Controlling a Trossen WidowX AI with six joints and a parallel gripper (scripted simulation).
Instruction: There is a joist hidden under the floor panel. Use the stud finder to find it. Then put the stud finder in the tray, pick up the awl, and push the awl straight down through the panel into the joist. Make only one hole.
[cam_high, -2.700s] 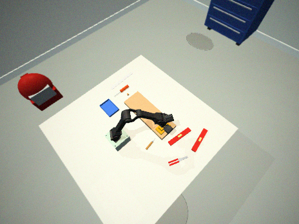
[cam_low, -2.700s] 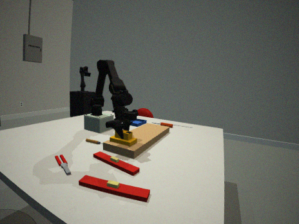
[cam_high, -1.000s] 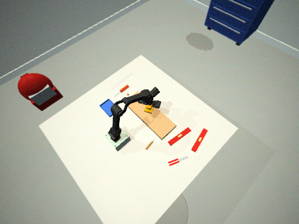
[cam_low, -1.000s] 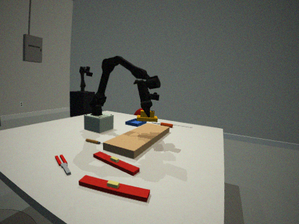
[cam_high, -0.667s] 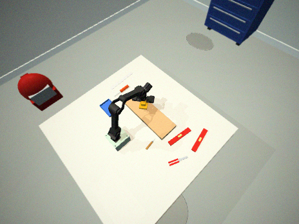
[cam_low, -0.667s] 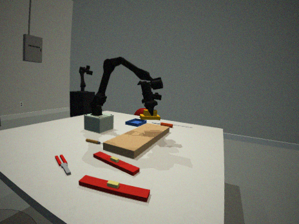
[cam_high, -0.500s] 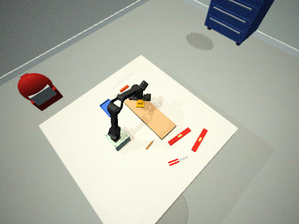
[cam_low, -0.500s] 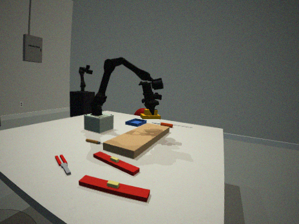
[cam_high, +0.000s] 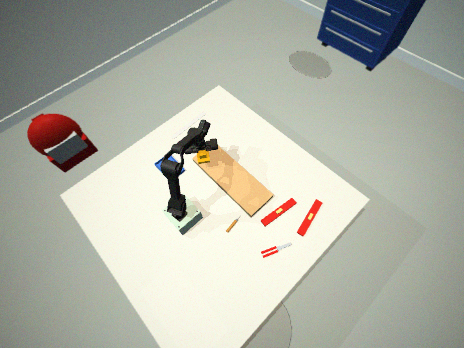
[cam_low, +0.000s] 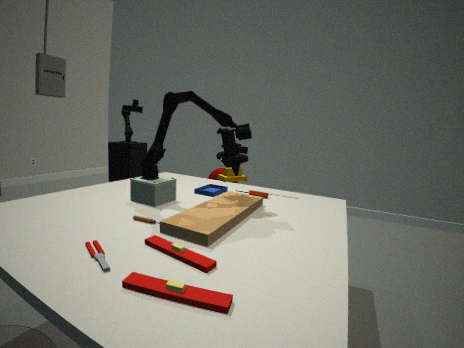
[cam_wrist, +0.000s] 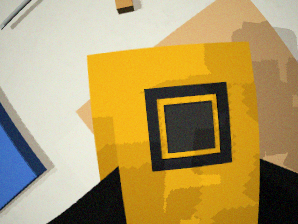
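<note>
Right now my gripper tip is 170 mm past the blue tray, 150 mm to the right of it and 130 mm above it. From my gripper tip the other things lie so: yellow stud finder 20 mm above; square indicator 10 mm ahead, 10 mm to the left, 30 mm above; orange-handled screwdriver 20 mm ahead, 200 mm to the left, 130 mm below.
</note>
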